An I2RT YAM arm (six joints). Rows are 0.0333 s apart.
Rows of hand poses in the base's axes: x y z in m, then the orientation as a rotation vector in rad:
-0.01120 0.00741 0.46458 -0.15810 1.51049 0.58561
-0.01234 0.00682 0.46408 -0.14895 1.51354 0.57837
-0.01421 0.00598 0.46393 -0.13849 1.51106 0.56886
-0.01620 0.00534 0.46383 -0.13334 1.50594 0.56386
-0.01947 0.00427 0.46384 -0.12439 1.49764 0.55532
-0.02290 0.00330 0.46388 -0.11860 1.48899 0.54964
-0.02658 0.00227 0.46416 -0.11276 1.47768 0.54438
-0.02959 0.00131 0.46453 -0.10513 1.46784 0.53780
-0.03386 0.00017 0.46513 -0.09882 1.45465 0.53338
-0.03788 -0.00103 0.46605 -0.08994 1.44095 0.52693
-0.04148 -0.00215 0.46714 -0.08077 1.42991 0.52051
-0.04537 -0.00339 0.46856 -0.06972 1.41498 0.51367
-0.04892 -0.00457 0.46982 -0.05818 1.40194 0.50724
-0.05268 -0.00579 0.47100 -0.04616 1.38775 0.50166
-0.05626 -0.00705 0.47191 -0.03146 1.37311 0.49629
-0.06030 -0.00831 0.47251 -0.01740 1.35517 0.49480
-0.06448 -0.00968 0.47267 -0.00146 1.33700 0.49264
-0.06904 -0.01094 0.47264 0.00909 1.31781 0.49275
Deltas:
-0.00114 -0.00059 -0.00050 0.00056 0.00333 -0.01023
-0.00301 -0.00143 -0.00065 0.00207 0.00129 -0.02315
-0.00500 -0.00207 -0.00075 0.00368 -0.00344 -0.03000
-0.00827 -0.00314 -0.00074 0.00640 -0.01106 -0.04176
-0.01170 -0.00411 -0.00070 0.00896 -0.01911 -0.04972
-0.01538 -0.00514 -0.00042 0.01252 -0.02958 -0.05763
-0.01839 -0.00610 -0.00005 0.01602 -0.03852 -0.06743
-0.02266 -0.00724 0.00055 0.02091 -0.05049 -0.07522
-0.02668 -0.00844 0.00147 0.02633 -0.06275 -0.08600
-0.03028 -0.00956 0.00256 0.03125 -0.07240 -0.09678
-0.03417 -0.01080 0.00398 0.03817 -0.08538 -0.10930
-0.03772 -0.01198 0.00524 0.04514 -0.09634 -0.12173
-0.04148 -0.01320 0.00642 0.05327 -0.10810 -0.13399
-0.04506 -0.01446 0.00733 0.06336 -0.11958 -0.14782
-0.04910 -0.01572 0.00793 0.07636 -0.13359 -0.15888
-0.05328 -0.01709 0.00809 0.09026 -0.14743 -0.17159
-0.05784 -0.01835 0.00806 0.10246 -0.16305 -0.17947

